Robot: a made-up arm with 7 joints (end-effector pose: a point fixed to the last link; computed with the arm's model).
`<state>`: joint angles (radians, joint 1 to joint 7).
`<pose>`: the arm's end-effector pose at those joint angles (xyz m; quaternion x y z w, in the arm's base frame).
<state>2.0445 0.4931 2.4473 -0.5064 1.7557 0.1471 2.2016</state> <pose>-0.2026 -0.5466 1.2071 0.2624 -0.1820 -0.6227 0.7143</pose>
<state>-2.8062 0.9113 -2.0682 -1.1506 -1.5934 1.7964 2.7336</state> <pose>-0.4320 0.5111 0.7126 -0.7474 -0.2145 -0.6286 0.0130</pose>
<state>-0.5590 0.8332 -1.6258 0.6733 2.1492 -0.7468 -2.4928</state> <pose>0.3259 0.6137 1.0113 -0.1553 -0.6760 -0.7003 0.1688</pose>
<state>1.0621 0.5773 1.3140 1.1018 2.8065 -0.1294 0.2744</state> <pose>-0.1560 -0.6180 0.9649 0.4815 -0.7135 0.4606 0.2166</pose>
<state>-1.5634 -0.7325 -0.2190 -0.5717 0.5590 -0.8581 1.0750</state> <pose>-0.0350 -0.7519 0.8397 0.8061 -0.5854 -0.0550 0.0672</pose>
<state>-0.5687 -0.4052 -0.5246 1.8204 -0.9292 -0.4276 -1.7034</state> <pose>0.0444 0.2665 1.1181 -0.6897 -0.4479 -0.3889 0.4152</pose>
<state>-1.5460 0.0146 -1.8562 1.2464 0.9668 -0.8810 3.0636</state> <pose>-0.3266 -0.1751 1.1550 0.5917 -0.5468 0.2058 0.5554</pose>
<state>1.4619 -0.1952 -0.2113 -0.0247 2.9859 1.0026 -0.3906</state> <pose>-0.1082 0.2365 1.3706 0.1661 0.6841 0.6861 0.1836</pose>
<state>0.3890 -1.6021 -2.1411 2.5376 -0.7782 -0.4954 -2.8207</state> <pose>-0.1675 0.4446 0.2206 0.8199 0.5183 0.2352 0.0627</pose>
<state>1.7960 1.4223 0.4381 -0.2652 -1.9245 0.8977 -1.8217</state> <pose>-0.1337 -0.9091 0.6726 -0.7352 0.2433 -0.5640 0.2867</pose>
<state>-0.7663 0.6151 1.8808 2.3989 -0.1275 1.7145 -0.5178</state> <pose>0.2716 -0.0379 0.6505 -0.6259 -0.2038 0.6270 0.4167</pose>
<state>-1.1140 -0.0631 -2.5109 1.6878 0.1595 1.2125 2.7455</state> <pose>-0.3562 -0.2281 0.8644 0.2894 0.8660 -0.3569 0.1972</pose>
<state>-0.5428 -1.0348 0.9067 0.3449 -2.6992 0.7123 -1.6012</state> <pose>-0.6783 -0.5186 0.9466 0.1927 -0.6645 -0.6554 0.3028</pose>
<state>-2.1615 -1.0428 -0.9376 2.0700 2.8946 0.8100 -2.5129</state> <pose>-0.1235 -0.3165 0.8940 0.1415 0.0017 0.9880 0.0627</pose>
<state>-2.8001 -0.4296 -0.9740 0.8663 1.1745 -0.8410 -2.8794</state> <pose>0.1532 -0.3727 1.2105 0.6693 -0.1970 -0.1543 0.6996</pose>
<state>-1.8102 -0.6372 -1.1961 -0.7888 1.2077 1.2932 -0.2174</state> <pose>0.3598 -0.4449 1.1042 -0.4843 -0.4759 -0.7277 0.0968</pose>
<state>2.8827 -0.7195 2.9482 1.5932 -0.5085 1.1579 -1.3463</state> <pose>0.6091 0.3368 0.5640 -0.6240 -0.5270 0.5261 0.2371</pose>
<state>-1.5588 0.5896 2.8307 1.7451 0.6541 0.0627 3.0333</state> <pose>0.2073 -0.0338 1.0724 0.7588 -0.3833 0.5099 0.1319</pose>
